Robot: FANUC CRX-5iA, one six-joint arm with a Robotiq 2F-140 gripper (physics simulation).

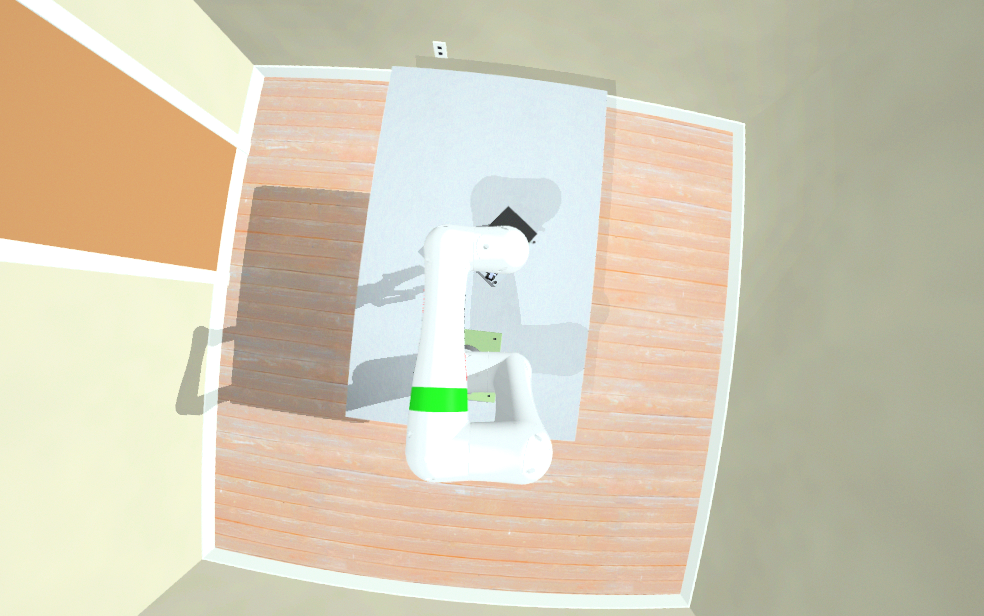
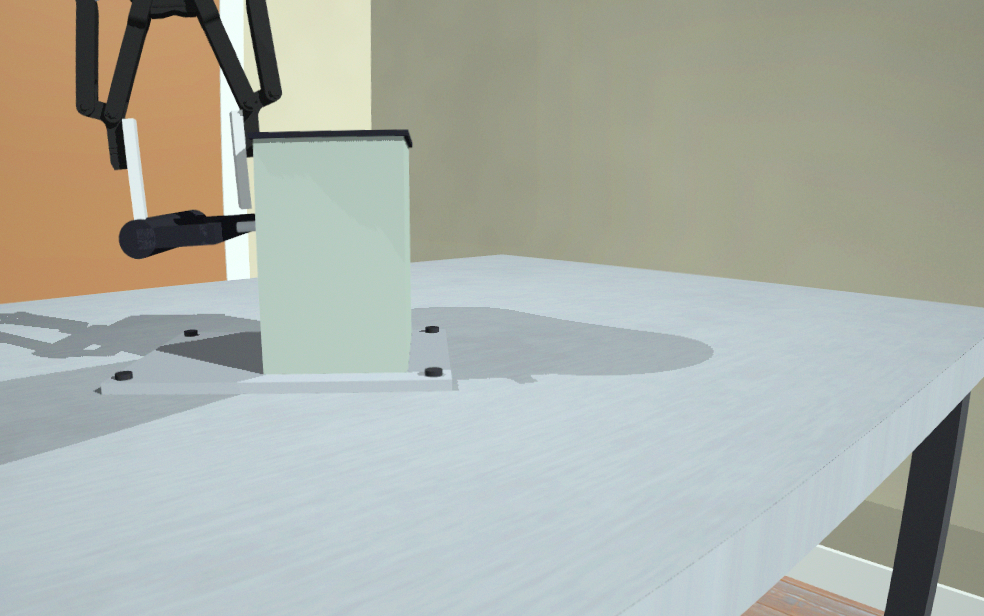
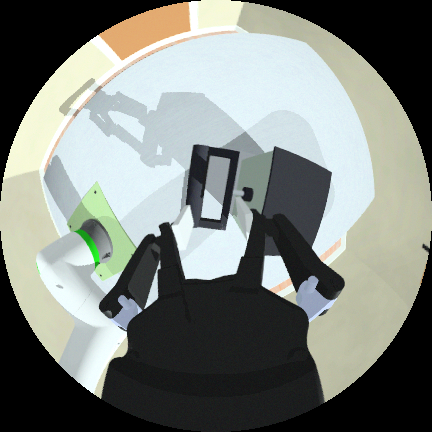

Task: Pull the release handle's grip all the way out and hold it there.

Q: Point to a bolted base plate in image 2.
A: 210, 362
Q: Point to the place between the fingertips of my gripper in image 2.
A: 193, 213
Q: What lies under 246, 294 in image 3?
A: My gripper.
